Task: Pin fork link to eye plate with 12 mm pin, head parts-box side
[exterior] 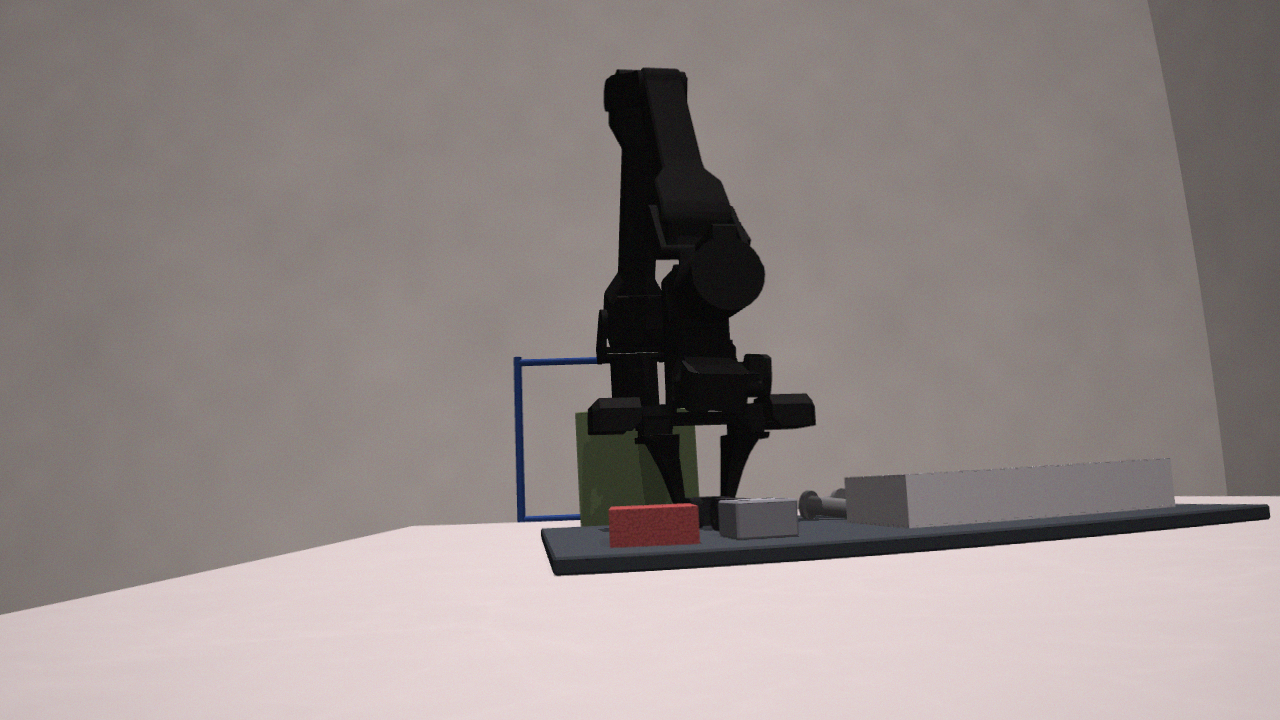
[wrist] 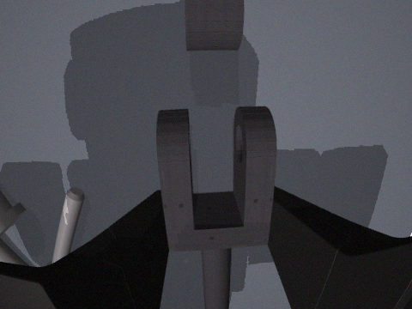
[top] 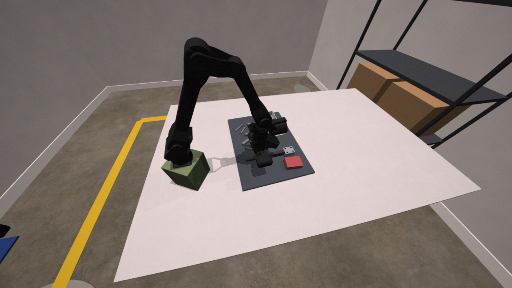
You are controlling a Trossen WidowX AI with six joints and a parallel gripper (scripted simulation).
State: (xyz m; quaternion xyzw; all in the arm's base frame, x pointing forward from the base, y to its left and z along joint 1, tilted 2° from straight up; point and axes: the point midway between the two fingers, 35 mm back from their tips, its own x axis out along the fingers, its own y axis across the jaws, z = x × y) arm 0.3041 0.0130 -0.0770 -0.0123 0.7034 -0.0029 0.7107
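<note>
My gripper is now 3 cm above the fork link. Also, from my hand: grey mount: 16 cm ahead, 2 cm below; then dark mat: 10 cm to the left, 6 cm ahead, 5 cm below; then eye plate: 8 cm ahead, 3 cm below.
</note>
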